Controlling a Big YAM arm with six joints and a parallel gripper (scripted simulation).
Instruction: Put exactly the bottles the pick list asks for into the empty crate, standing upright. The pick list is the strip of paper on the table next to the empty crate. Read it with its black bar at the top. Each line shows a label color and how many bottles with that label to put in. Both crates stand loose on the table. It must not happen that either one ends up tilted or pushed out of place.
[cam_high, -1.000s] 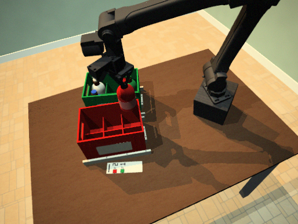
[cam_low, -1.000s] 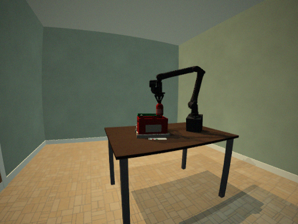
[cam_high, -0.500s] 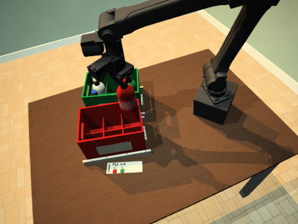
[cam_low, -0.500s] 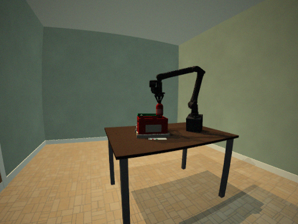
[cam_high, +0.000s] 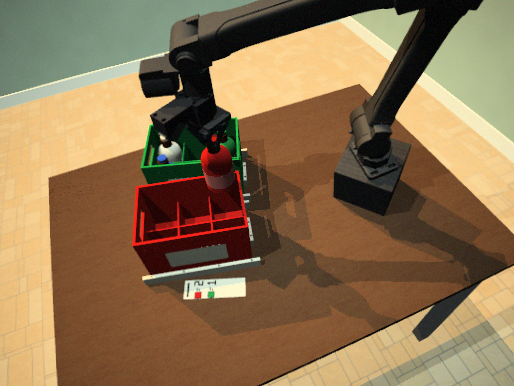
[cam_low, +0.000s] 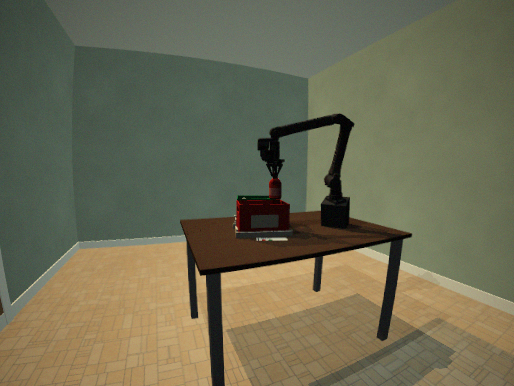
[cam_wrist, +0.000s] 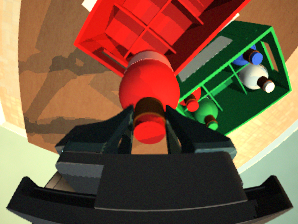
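Right now my hand is 6 cm above the red bottle and 1 cm past it. Round my hand: blue-capped bottle: 24 cm below, 18 cm to the right, 13 cm ahead; red crate: 24 cm below, 9 cm ahead, 3 cm to the left; green crate: 24 cm below, 20 cm to the right, 3 cm ahead.
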